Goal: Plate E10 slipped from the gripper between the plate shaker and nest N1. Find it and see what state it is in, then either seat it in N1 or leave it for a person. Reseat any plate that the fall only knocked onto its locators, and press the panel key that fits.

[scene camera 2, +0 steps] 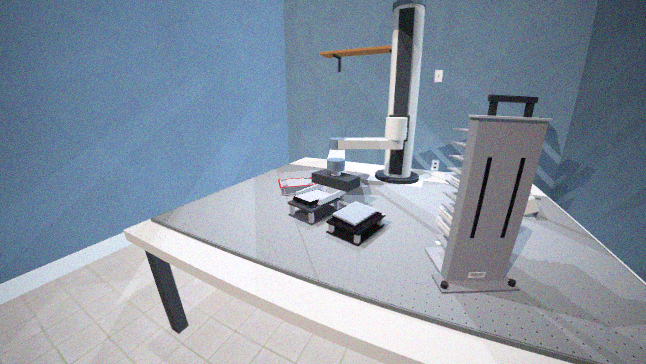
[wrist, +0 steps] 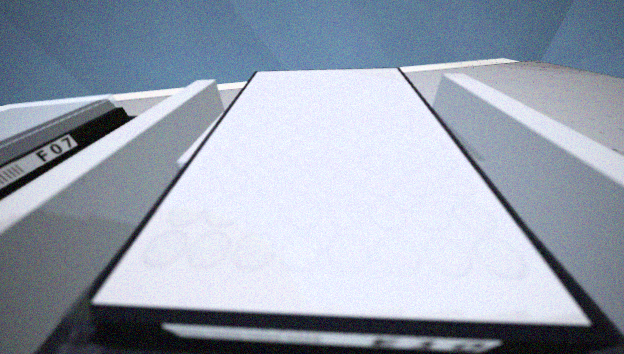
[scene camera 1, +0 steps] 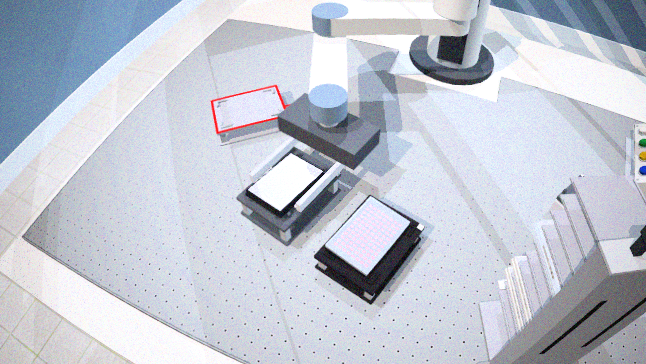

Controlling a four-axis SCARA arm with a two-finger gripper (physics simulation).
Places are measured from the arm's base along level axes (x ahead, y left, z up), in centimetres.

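Pixels of known places: gripper, fingertip midpoint: (scene camera 2: 307, 198) (wrist: 325, 98) (scene camera 1: 274, 192); arm's base at its link origin: (scene camera 2: 396, 177) (scene camera 1: 451, 59).
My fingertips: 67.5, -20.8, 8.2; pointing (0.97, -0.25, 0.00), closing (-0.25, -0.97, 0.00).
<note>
Ahead of a thing's pixels: the offset from my fingertips to its top centre, as dx, dy, dz. "*": to the spot under its first point.
The white-topped plate E10 {-3.2, +0.8, +0.7} (scene camera 1: 282, 189) (scene camera 2: 312, 197) (wrist: 330, 200) is at the dark grey stand (scene camera 1: 260, 216) (scene camera 2: 298, 204), its label partly cut off at the bottom of the wrist view. My gripper (scene camera 1: 296, 173) (scene camera 2: 319, 192) (wrist: 325, 98) is shut on it, one finger along each long side; the pads pass out of sight at the plate's edges. Whether its underside touches the stand is hidden. A second plate, F07 {+1.4, +18.4, -0.4} (scene camera 1: 367, 234) (scene camera 2: 356, 212) (wrist: 57, 148), lies on the black stand (scene camera 1: 369, 286), a white corner block showing beside it.
A red-outlined platform {-21.7, -18.3, -2.3} (scene camera 1: 217, 117) (scene camera 2: 279, 183) with corner marks stands behind and left of the grey stand. A tall grey rack (scene camera 1: 575, 305) (scene camera 2: 500, 200) with plates stands at the right. The key panel {* -33.4, +71.8, -1.2} (scene camera 1: 640, 177) shows partly at the right edge, with green, yellow and blue keys.
</note>
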